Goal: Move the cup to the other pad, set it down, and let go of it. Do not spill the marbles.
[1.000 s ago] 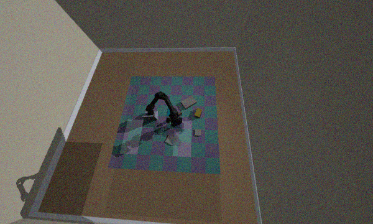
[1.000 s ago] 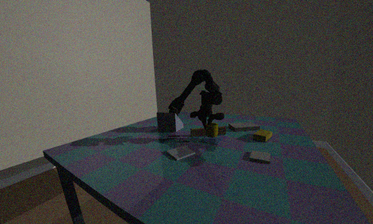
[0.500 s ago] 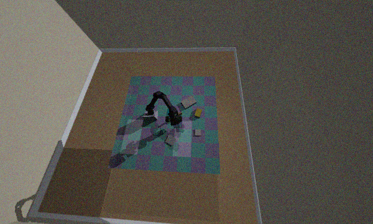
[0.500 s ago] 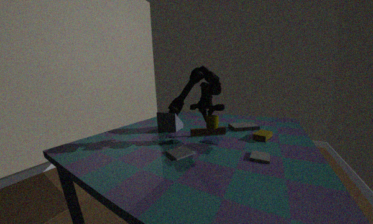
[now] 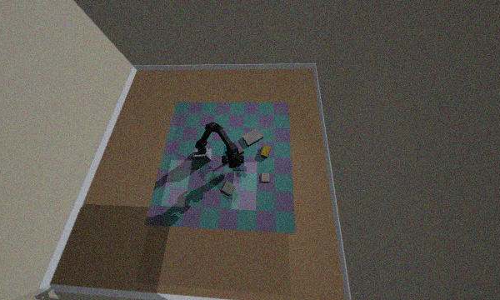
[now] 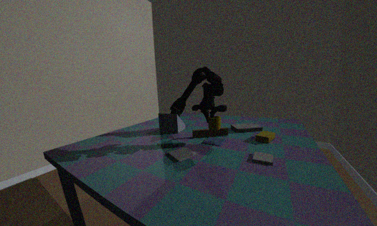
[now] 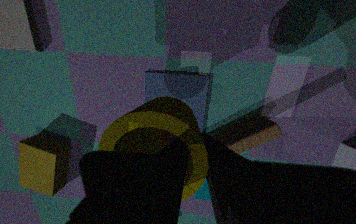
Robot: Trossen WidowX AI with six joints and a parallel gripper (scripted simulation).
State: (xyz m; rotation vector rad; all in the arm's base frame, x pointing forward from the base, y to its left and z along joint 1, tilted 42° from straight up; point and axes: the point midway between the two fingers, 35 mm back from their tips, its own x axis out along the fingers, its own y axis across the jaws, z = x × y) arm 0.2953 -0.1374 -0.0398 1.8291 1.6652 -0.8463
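Right now the teal pad is 50 mm behind my gripper tip, 160 mm to the left of it and 110 mm below it. Also, from my gripper tip: blue-grey pad (30 mm ahead, 10 mm to the right, 110 mm below); yellow block (310 mm ahead, 100 mm to the left, 90 mm below); long brown block (10 mm behind, 70 mm to the left, 90 mm below).
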